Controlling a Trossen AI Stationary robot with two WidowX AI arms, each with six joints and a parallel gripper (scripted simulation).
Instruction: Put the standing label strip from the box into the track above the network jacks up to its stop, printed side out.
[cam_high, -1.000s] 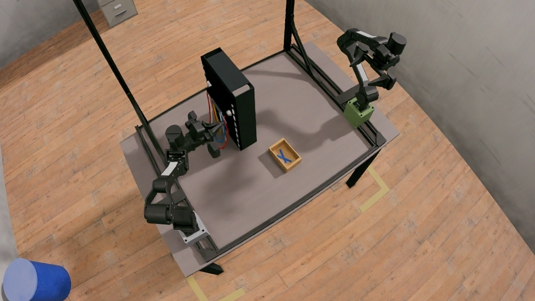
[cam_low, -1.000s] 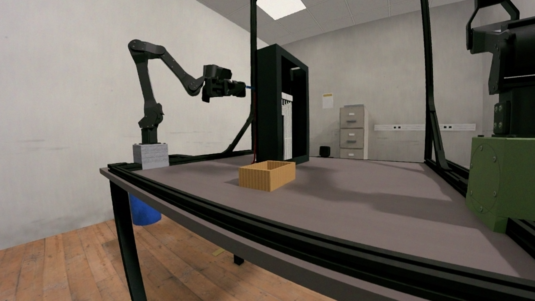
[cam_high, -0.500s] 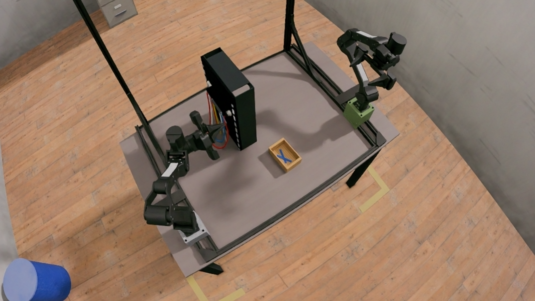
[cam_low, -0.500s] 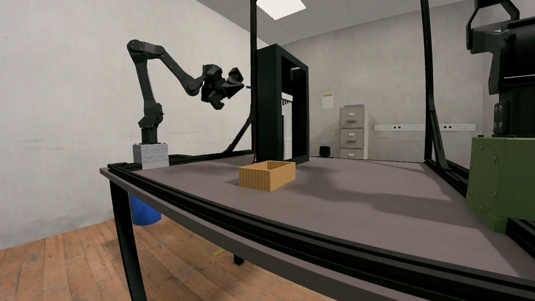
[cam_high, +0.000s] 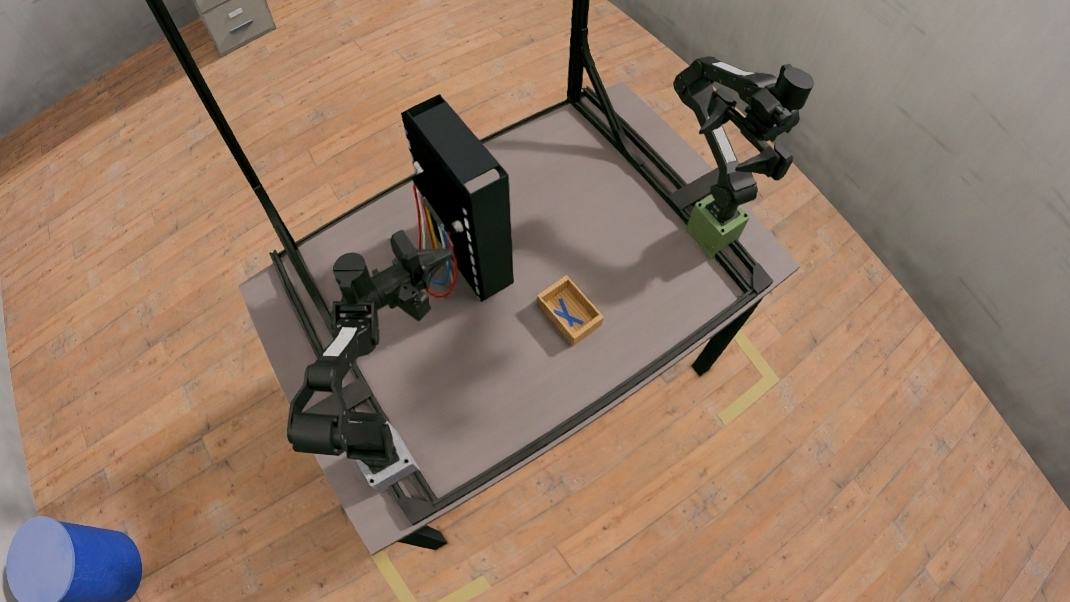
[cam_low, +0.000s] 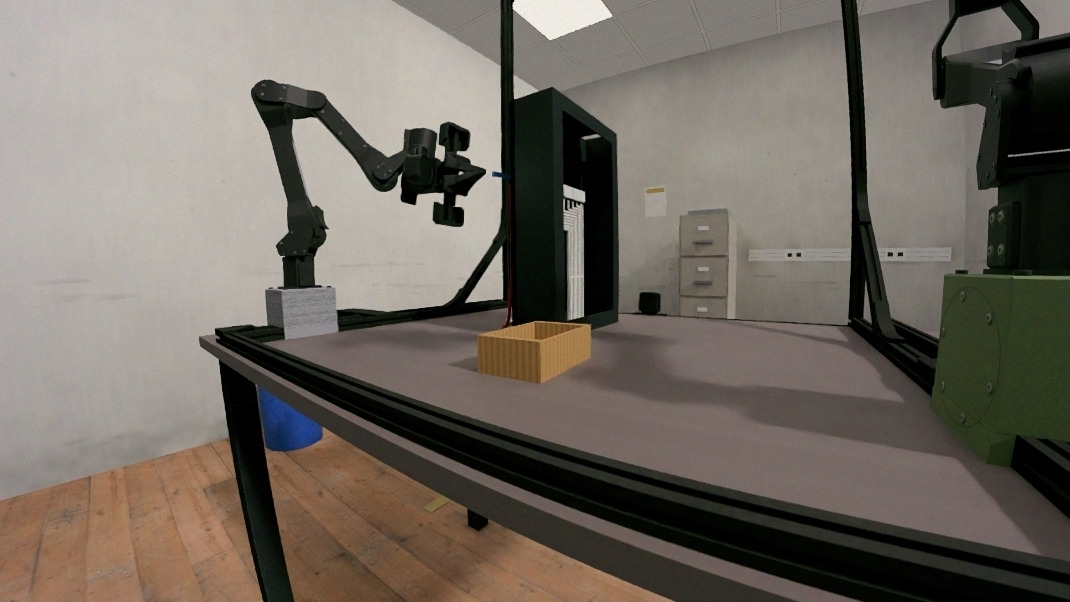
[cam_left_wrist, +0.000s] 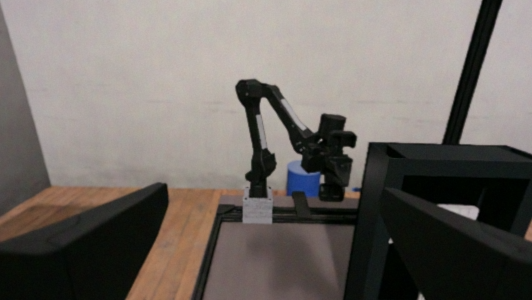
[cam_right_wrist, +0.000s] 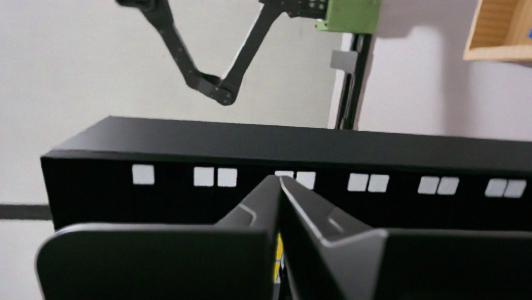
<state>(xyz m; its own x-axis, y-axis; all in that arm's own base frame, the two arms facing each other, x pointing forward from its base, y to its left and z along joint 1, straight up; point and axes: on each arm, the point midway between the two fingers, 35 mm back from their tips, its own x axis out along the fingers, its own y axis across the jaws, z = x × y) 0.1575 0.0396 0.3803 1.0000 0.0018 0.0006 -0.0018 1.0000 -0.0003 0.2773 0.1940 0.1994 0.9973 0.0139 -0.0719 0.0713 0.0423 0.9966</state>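
Right now the label strip is 50 mm to the left of my right hand, 40 mm behind it and 10 mm below it. From my right hand the other things lie so: wooden box (270 mm below, 220 mm to the left, 130 mm ahead); then black patch panel (130 mm behind, 90 mm to the left, 90 mm below).
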